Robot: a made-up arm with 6 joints.
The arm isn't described. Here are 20 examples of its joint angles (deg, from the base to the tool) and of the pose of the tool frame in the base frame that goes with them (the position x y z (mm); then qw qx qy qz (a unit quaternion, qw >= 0)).
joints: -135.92 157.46 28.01 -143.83 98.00 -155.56
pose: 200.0 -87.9 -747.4 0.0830 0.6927 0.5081 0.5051
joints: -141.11 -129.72 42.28 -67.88 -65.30 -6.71
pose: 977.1 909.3 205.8 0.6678 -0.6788 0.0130 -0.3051
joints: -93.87 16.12 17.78 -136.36 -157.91 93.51
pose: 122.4 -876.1 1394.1 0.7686 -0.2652 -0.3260 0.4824
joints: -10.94 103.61 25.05 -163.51 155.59 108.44
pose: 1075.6 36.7 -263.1 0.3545 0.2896 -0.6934 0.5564
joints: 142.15 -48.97 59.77 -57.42 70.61 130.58
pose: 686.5 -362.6 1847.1 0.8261 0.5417 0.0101 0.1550
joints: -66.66 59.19 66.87 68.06 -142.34 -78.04
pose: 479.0 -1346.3 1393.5 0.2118 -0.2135 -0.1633 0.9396
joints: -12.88 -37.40 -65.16 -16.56 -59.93 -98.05
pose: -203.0 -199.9 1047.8 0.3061 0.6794 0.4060 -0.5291
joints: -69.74 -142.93 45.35 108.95 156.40 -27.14
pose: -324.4 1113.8 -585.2 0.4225 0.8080 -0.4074 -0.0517
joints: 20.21 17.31 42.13 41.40 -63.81 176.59
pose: 777.3 85.9 1935.4 0.2765 0.9201 -0.0962 -0.2602
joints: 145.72 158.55 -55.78 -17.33 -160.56 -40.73
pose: 179.1 167.3 -20.2 0.2662 -0.0740 0.2480 0.9285
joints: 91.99 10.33 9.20 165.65 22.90 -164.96
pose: -268.9 751.6 1624.9 0.6433 -0.1488 0.1362 0.7386
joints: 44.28 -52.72 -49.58 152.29 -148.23 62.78
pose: -338.1 -19.9 1331.0 0.1988 -0.4826 0.5432 -0.6577
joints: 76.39 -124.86 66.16 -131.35 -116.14 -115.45
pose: -501.5 -1368.2 40.8 0.4147 -0.2544 0.0659 0.8712
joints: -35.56 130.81 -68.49 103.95 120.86 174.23
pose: 165.7 -44.2 -158.6 0.8501 -0.4942 -0.1024 0.1501
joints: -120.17 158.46 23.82 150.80 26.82 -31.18
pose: 157.2 -164.6 -899.2 0.8421 0.3376 0.3214 0.2712
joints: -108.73 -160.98 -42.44 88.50 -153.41 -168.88
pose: 260.7 789.3 -36.0 0.4642 -0.0492 0.8614 -0.2002
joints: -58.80 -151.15 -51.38 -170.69 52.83 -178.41
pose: -76.8 604.0 223.8 0.7548 -0.2221 -0.3292 -0.5221
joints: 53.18 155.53 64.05 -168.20 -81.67 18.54
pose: 20.8 437.0 -956.7 0.1784 0.8223 0.5402 0.0139
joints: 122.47 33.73 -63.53 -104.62 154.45 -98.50
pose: -193.6 186.4 878.1 0.5103 0.6435 -0.2345 0.5202
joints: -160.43 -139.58 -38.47 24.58 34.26 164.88
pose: 756.0 510.5 312.9 0.9199 0.0691 -0.3850 0.0295
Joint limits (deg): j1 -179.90..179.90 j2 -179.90..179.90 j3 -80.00..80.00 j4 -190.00..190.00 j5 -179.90..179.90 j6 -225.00..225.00
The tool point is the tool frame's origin. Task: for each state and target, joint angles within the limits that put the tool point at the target. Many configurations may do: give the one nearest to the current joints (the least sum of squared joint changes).
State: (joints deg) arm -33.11 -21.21 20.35 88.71 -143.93 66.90
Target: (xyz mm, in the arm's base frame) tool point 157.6 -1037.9 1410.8
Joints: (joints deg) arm -78.07 24.61 -6.28 76.05 -143.93 66.90
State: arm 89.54 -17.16 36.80 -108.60 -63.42 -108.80
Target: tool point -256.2 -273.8 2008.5
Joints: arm 69.58 -32.01 58.23 -125.24 -63.42 -108.80
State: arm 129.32 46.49 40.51 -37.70 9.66 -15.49
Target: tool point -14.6 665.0 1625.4
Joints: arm 108.40 2.32 20.92 -38.49 9.66 -15.49
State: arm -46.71 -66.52 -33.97 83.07 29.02 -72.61
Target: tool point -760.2 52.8 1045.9
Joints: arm -10.83 -93.67 -52.17 68.69 29.02 -72.61
